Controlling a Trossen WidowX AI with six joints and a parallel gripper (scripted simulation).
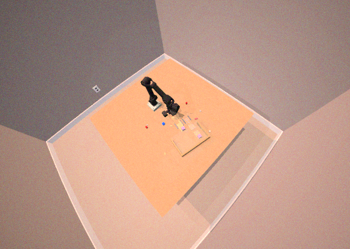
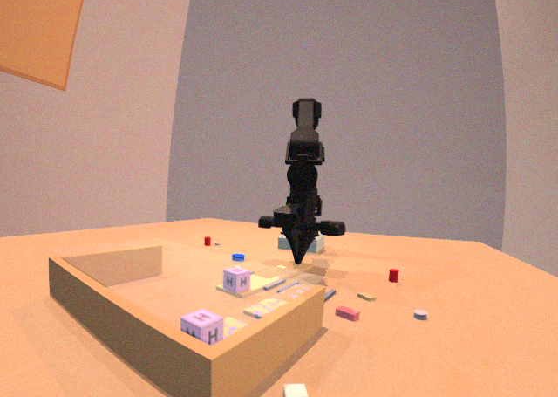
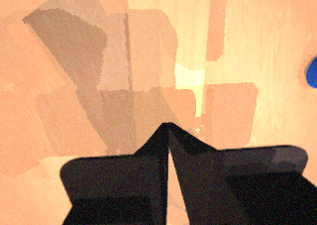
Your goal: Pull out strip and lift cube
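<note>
Now: gripper tip 10 cm short of the pale yellow strip and 2 cm to the left of it. From my gripper tip the other things lie so: pink block (23 cm ahead, 13 cm to the left); blue disc (2 cm ahead, 14 cm to the right); small tan block (9 cm ahead, 10 cm to the right).
</note>
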